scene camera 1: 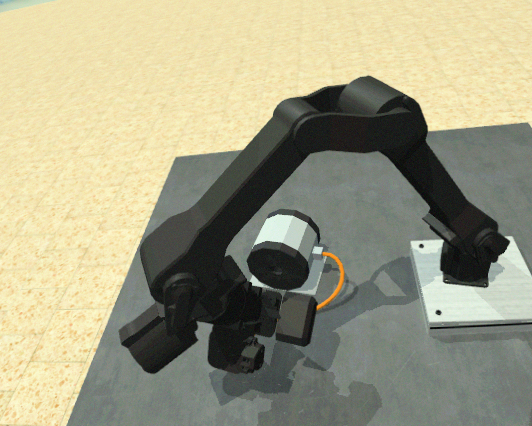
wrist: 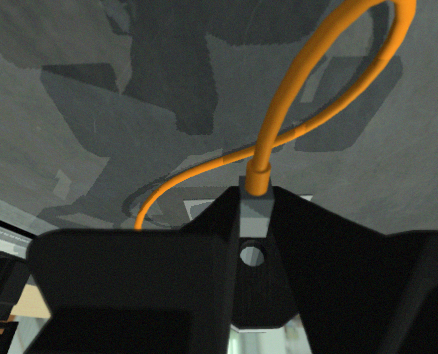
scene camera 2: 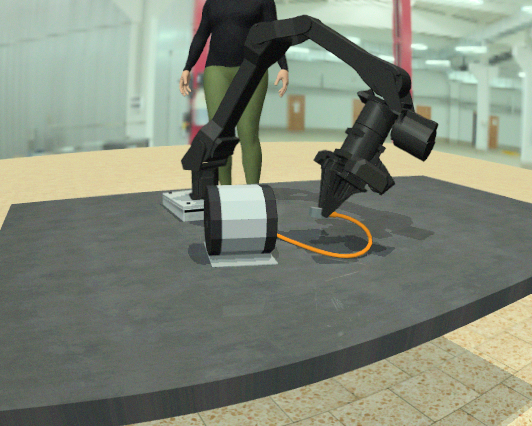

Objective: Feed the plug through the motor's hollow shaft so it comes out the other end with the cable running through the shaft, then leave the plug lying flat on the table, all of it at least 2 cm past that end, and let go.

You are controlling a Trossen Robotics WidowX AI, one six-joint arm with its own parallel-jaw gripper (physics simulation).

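Pixels of known places: gripper, fingertip midpoint: [scene camera 1: 262,313] [wrist: 253,195] [scene camera 2: 321,215]; arm's base at its link origin: [scene camera 1: 464,269].
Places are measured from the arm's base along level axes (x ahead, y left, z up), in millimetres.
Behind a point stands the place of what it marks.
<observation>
The motor [scene camera 1: 290,230] {x 269, y 12, z 69 mm} [scene camera 2: 243,220] {x 337, y 7, z 33 mm} [wrist: 260,300] {x 290, y 58, z 55 mm} is a pale cylinder with dark ends, lying on its side on a light base plate [scene camera 2: 245,262] {x 336, y 11, z -28 mm}. The round opening of its hollow shaft [wrist: 251,256] shows in the wrist view, just beyond the plug. My gripper [scene camera 2: 326,213] {x 285, y 144, z 22 mm} [wrist: 253,195] {x 285, y 144, z 22 mm} is shut on the small grey plug [scene camera 2: 315,211] {x 291, y 131, z 31 mm} [wrist: 255,217] {x 285, y 143, z 33 mm} and holds it above the table, in front of the motor's end and apart from it. The orange cable [scene camera 1: 342,275] {x 184, y 41, z 6 mm} [scene camera 2: 370,237] {x 331, y 211, z -5 mm} [wrist: 295,75] {x 297, y 199, z 16 mm} runs from the motor's side and loops back to the plug. In scene camera 1 my fingertips and the plug are hidden.
The arm's light base plate [scene camera 1: 430,305] {x 50, y 78, z 4 mm} [scene camera 2: 175,206] {x 28, y -66, z -13 mm} is bolted to the dark table [scene camera 1: 375,200] {x 157, y -191, z -30 mm} [scene camera 2: 125,300] {x 446, y -161, z -31 mm}. A small light block [scene camera 1: 318,251] {x 226, y 15, z 29 mm} on the motor's side bears the cable's fixed end. A person [scene camera 2: 235,40] stands behind the table.
</observation>
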